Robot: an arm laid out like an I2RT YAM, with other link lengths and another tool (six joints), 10 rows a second.
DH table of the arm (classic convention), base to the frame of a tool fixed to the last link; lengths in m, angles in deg. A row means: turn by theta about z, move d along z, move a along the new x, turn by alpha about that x. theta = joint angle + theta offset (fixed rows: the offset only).
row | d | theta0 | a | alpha
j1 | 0.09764 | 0 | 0.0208 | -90
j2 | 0 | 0 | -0.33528 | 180
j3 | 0 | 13.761 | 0.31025 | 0
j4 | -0.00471 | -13.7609 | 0.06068 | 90
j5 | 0.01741 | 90 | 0 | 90
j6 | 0.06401 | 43 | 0.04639 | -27.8
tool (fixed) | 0.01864 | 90 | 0 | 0
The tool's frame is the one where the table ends.
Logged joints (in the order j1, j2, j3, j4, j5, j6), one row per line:
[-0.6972, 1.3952, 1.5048, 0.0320, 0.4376, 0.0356]
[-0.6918, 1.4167, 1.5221, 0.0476, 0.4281, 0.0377]
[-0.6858, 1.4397, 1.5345, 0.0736, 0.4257, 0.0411]
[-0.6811, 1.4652, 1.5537, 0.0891, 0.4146, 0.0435]
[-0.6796, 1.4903, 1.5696, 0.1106, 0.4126, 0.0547]
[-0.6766, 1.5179, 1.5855, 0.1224, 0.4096, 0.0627]
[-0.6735, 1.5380, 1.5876, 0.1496, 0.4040, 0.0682]
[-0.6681, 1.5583, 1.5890, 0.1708, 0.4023, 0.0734]
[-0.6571, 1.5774, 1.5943, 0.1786, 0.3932, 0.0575]
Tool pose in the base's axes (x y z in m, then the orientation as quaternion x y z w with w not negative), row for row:
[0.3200, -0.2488, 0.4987, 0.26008, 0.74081, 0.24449, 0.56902]
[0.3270, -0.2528, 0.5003, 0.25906, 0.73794, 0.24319, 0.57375]
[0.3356, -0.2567, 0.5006, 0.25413, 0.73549, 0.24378, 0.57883]
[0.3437, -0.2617, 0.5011, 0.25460, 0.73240, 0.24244, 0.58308]
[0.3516, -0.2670, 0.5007, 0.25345, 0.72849, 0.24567, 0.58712]
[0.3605, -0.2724, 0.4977, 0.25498, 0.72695, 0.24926, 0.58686]
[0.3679, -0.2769, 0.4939, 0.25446, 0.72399, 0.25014, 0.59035]
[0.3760, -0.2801, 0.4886, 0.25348, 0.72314, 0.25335, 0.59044]
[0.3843, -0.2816, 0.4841, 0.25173, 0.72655, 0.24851, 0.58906]
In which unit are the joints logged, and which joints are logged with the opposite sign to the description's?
The joints are logged in radians. Opposite sign: j5.
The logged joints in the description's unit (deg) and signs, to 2 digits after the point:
[-39.95, 79.94, 86.22, 1.83, -25.07, 2.04]
[-39.64, 81.17, 87.21, 2.73, -24.53, 2.16]
[-39.29, 82.49, 87.92, 4.22, -24.39, 2.35]
[-39.02, 83.95, 89.02, 5.11, -23.75, 2.49]
[-38.94, 85.39, 89.93, 6.34, -23.64, 3.13]
[-38.77, 86.97, 90.84, 7.01, -23.47, 3.59]
[-38.59, 88.12, 90.96, 8.57, -23.15, 3.91]
[-38.28, 89.28, 91.04, 9.79, -23.05, 4.21]
[-37.65, 90.38, 91.35, 10.23, -22.53, 3.29]

